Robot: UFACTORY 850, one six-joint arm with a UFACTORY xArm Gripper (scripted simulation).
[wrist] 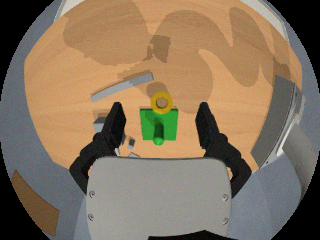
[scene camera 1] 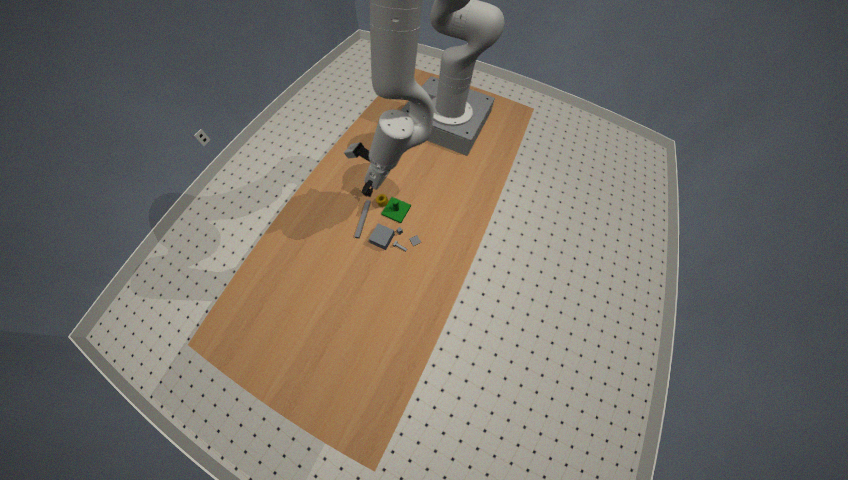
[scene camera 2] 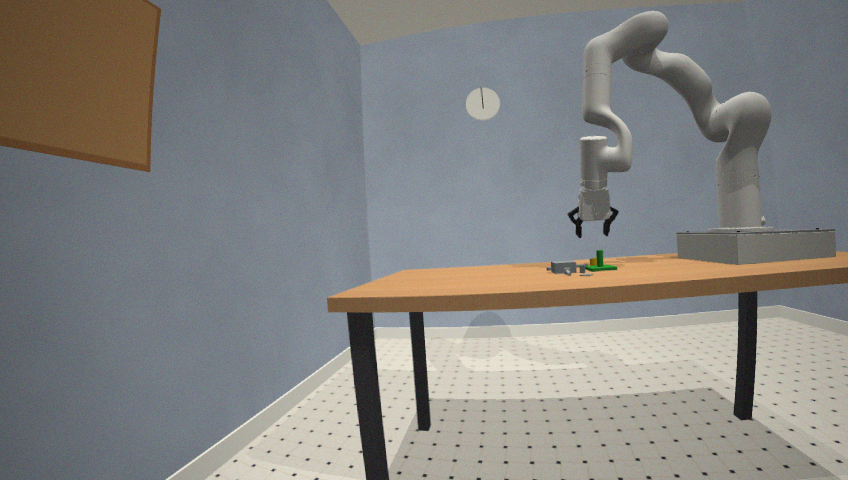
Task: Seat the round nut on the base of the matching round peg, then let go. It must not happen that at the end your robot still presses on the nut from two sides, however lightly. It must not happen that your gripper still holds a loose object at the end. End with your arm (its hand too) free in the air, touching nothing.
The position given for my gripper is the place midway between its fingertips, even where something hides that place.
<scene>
I see my gripper [scene camera 2: 592, 235].
My gripper is seen too in the wrist view [wrist: 160, 110].
</scene>
